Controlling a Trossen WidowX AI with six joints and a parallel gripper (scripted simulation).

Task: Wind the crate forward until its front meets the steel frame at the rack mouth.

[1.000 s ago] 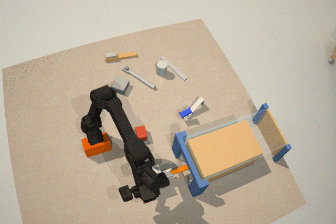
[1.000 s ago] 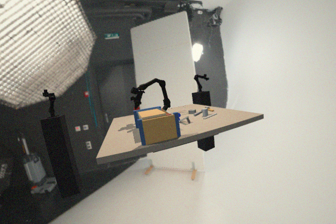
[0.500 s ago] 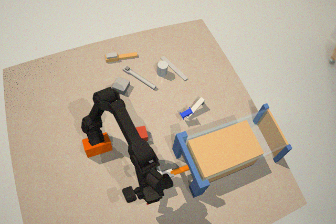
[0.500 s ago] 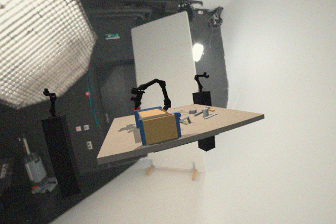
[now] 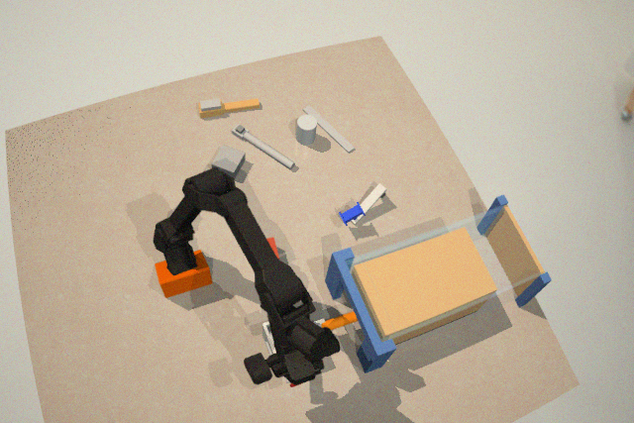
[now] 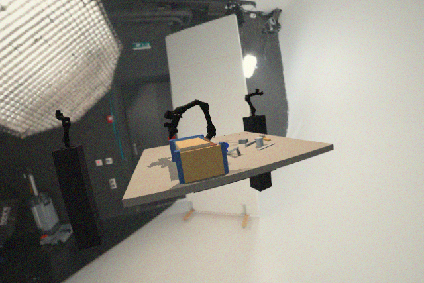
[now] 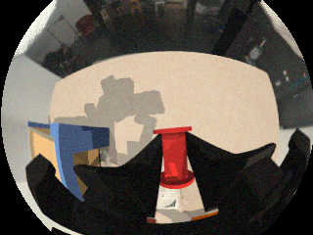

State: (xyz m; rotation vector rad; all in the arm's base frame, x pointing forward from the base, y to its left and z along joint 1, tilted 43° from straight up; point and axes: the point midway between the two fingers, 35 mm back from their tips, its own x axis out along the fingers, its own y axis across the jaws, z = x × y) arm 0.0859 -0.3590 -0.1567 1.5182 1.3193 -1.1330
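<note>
My gripper tip is 5 cm to the right of the red-knobbed winch handle, 4 cm above it and 2 cm short of it. The rest, counted from my gripper tip: hand winch 11 cm to the left, 11 cm below, 3 cm ahead; blue steel frame 20 cm ahead, 9 cm to the left, 4 cm below; red knob 2 cm to the left, 1 cm below.
</note>
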